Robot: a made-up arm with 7 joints. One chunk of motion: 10 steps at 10 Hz.
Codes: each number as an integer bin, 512 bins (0 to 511) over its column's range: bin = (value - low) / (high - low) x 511, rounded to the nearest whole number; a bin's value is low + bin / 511 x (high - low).
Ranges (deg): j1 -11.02..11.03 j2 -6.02..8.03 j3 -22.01..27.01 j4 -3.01..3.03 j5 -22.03..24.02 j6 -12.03..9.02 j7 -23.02..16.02
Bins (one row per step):
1: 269 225 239 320 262 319 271
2: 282 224 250 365 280 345 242
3: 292 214 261 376 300 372 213
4: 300 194 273 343 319 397 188
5: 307 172 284 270 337 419 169
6: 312 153 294 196 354 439 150
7: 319 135 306 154 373 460 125
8: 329 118 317 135 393 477 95
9: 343 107 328 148 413 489 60
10: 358 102 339 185 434 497 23
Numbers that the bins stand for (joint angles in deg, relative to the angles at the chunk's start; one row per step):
1: 0.59 0.17 0.92 0.77 1.58 1.11 -2.32
2: 1.15 0.14 1.97 1.30 3.20 2.18 -4.53
3: 1.58 -0.14 3.03 1.43 5.01 3.29 -6.75
4: 1.93 -0.69 4.18 1.04 6.72 4.32 -8.66
5: 2.23 -1.29 5.23 0.18 8.34 5.23 -10.11
6: 2.44 -1.81 6.19 -0.69 9.87 6.05 -11.56
7: 2.75 -2.31 7.34 -1.19 11.58 6.92 -13.47
8: 3.18 -2.78 8.40 -1.41 13.39 7.62 -15.76
9: 3.78 -3.08 9.45 -1.26 15.19 8.11 -18.44
10: 4.43 -3.22 10.51 -0.82 17.08 8.44 -21.26

